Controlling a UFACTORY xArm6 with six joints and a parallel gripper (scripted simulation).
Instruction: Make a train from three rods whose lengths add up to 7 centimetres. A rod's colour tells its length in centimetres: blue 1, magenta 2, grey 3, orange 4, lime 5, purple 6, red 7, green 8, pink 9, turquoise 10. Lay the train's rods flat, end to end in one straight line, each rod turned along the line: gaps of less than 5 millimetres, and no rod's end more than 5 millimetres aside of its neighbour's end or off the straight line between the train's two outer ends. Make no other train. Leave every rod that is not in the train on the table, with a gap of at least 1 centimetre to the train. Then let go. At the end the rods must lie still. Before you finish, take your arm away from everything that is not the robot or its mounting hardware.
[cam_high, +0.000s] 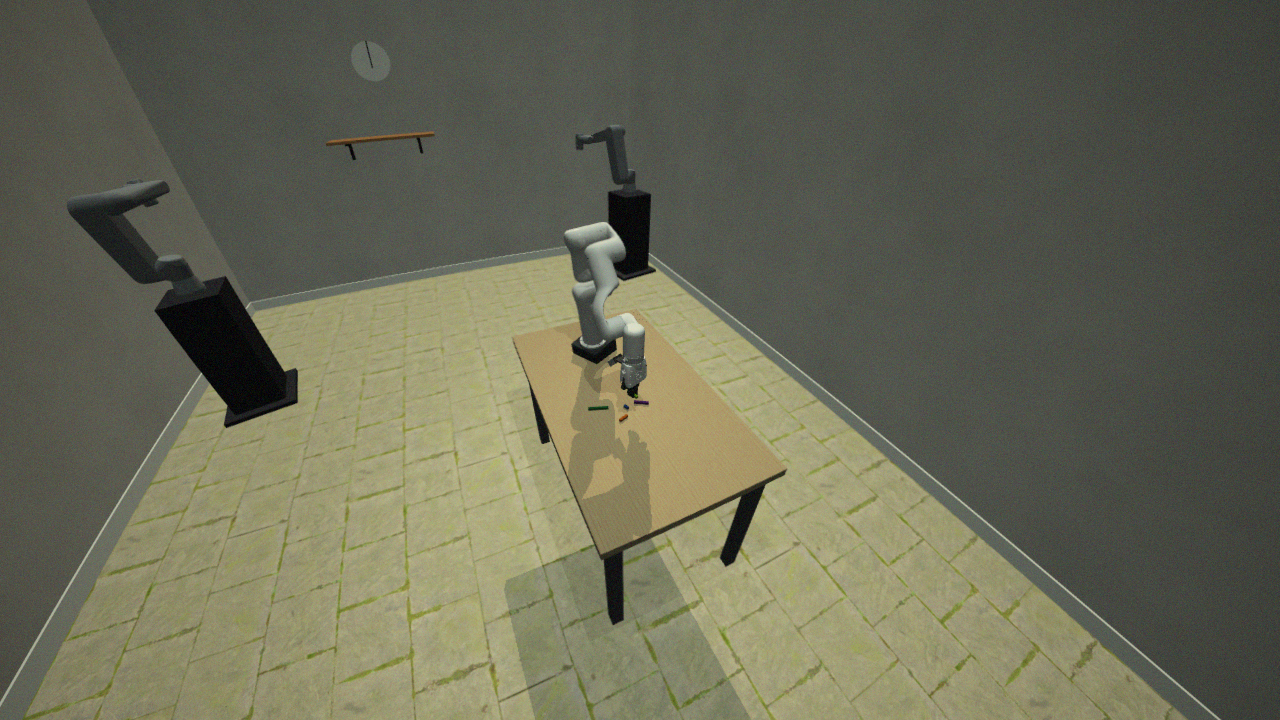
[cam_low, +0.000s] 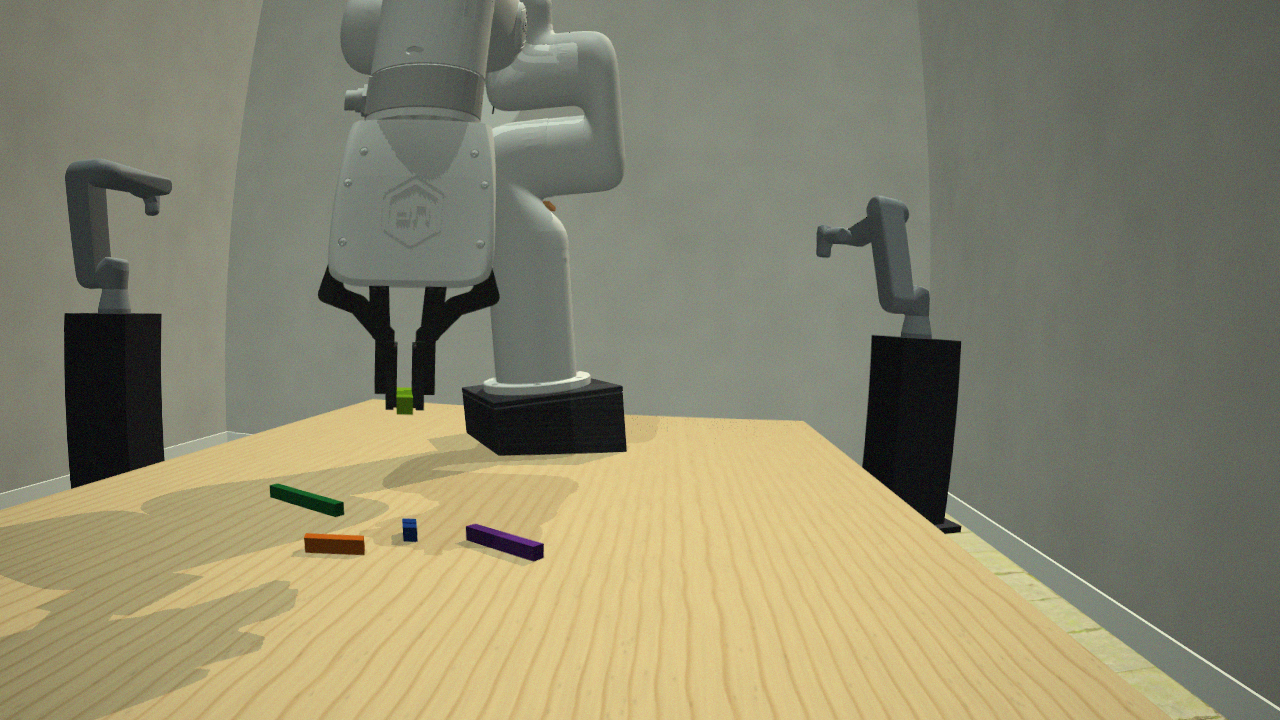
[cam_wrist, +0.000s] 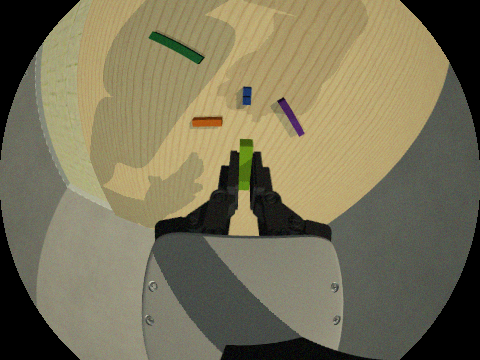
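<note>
The orange rod lies 10 mm ahead of my hand, 50 mm to the right of it and 110 mm below it. Also, from my hand: lime rod (20 mm below); purple rod (20 mm behind, 60 mm to the left, 110 mm below); green rod (90 mm behind, 100 mm to the right, 110 mm below).
</note>
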